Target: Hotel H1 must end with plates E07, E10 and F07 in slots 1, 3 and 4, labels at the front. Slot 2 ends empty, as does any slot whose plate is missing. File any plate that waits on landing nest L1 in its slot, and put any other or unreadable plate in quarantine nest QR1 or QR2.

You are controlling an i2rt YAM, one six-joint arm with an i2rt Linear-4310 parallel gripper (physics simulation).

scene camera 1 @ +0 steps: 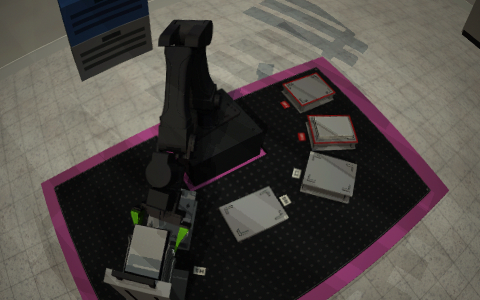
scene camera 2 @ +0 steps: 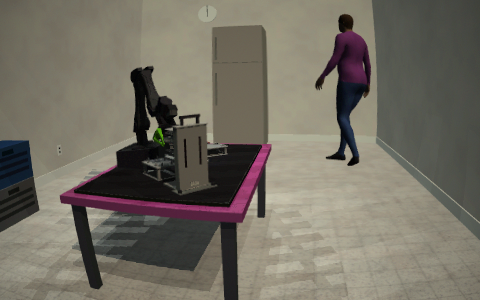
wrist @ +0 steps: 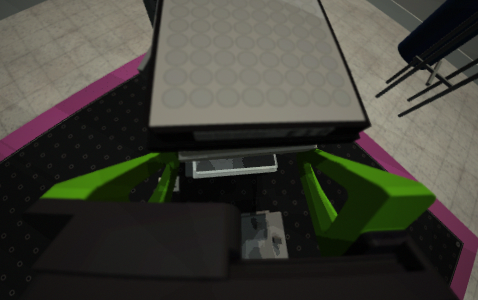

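Seen in the pictures: gripper, fingertip midpoint: [wrist: 238, 150]; arm's base, link origin: [scene camera 1: 208, 123] [scene camera 2: 142, 145].
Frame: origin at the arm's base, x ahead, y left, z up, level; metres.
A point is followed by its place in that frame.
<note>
Hotel H1 [scene camera 1: 163, 288] @(x 0.393, y -0.412, z 0.163 m) [scene camera 2: 192, 157] @(x 0.358, y -0.466, z 0.037 m) stands at the mat's near-left part. A pale plate [scene camera 1: 146, 250] @(x 0.291, y -0.389, z 0.138 m) [wrist: 250, 65] @(x 0.270, y -0.362, z 0.138 m) with round wells sits at its top; the label on its front edge is too blurred to read. Lower down, a clear-rimmed plate [wrist: 235, 172] @(x 0.253, y -0.349, z 0.028 m) shows; its label is not readable. My gripper [scene camera 1: 159, 226] [wrist: 238, 150] @(x 0.261, y -0.357, z 0.064 m) is open and empty, its fingertips at the hotel's front, apart from the top plate. Landing nest L1 [scene camera 1: 330, 172] @(x 0.345, y 0.194, z -0.042 m) holds no plate. Of the two red-rimmed quarantine nests, the nearer holds a pale plate [scene camera 1: 334, 127] @(x 0.236, y 0.336, z -0.038 m); the farther nest [scene camera 1: 309, 89] @(x 0.053, y 0.409, z -0.053 m) is bare. Which is QR1 is unclear.
A grey nest [scene camera 1: 188, 206] @(x 0.178, y -0.204, z -0.030 m) [wrist: 277, 235] @(x 0.165, y -0.331, z -0.033 m) lies under my gripper. A flat bare nest [scene camera 1: 254, 213] @(x 0.287, y -0.057, z -0.081 m) lies between the hotel and L1. The arm's black base [scene camera 1: 225, 140] @(x 0.087, y -0.003, z 0.007 m) stands behind. A person [scene camera 2: 352, 75] stands on the floor well beyond the table.
</note>
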